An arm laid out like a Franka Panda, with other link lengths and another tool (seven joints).
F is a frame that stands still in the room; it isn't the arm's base.
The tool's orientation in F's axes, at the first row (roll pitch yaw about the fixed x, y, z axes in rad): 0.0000, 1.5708, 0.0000
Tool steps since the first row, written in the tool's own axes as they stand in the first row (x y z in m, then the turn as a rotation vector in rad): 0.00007, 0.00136, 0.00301, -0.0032, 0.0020, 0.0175; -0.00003, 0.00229, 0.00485, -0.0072, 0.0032, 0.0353; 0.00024, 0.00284, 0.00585, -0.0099, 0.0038, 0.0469; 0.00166, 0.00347, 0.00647, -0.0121, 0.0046, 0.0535; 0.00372, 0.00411, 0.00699, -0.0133, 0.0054, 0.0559; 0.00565, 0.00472, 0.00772, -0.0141, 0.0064, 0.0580; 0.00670, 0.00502, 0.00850, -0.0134, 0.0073, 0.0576; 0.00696, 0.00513, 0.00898, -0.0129, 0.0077, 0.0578; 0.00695, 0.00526, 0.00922, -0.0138, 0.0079, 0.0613
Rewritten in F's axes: 0.00301, 0.00136, -0.00007, 0.0175, 0.0020, 0.0032; 0.00485, 0.00229, 0.00003, 0.0353, 0.0032, 0.0072; 0.00585, 0.00284, -0.00024, 0.0469, 0.0038, 0.0099; 0.00647, 0.00347, -0.00166, 0.0535, 0.0046, 0.0121; 0.00699, 0.00411, -0.00372, 0.0559, 0.0054, 0.0133; 0.00772, 0.00472, -0.00565, 0.0580, 0.0064, 0.0141; 0.00850, 0.00502, -0.00670, 0.0576, 0.0073, 0.0134; 0.00898, 0.00513, -0.00696, 0.0578, 0.0077, 0.0129; 0.00922, 0.00526, -0.00695, 0.0613, 0.0079, 0.0138
